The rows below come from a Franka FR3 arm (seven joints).
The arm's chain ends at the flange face. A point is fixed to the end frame.
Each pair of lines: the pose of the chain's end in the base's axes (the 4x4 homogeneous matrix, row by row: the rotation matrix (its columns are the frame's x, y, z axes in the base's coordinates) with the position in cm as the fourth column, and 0 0 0 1 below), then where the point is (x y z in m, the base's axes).
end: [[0.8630 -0.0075 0.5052 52.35], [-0.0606 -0.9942 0.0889 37.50], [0.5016 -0.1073 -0.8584 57.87], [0 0 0 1]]
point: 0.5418 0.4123 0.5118
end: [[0.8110 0.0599 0.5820 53.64], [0.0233 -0.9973 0.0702 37.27], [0.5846 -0.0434 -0.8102 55.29], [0 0 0 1]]
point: 0.5591 0.4071 0.4858
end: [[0.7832 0.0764 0.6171 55.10], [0.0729 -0.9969 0.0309 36.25], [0.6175 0.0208 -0.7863 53.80], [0 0 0 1]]
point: 0.5762 0.3931 0.4700
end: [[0.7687 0.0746 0.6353 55.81], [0.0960 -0.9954 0.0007 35.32], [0.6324 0.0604 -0.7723 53.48], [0 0 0 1]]
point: 0.5850 0.3812 0.4663
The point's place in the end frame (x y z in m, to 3 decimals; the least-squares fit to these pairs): -0.020 -0.030 0.070
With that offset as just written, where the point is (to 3 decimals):
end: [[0.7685 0.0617 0.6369 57.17], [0.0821 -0.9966 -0.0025 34.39], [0.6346 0.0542 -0.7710 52.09], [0 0 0 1]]
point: 0.599 0.372 0.453
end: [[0.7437 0.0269 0.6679 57.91], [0.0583 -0.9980 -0.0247 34.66], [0.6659 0.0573 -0.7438 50.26], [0 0 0 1]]
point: 0.610 0.374 0.435
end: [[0.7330 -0.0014 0.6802 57.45], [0.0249 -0.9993 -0.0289 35.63], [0.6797 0.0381 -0.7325 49.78], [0 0 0 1]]
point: 0.607 0.384 0.432
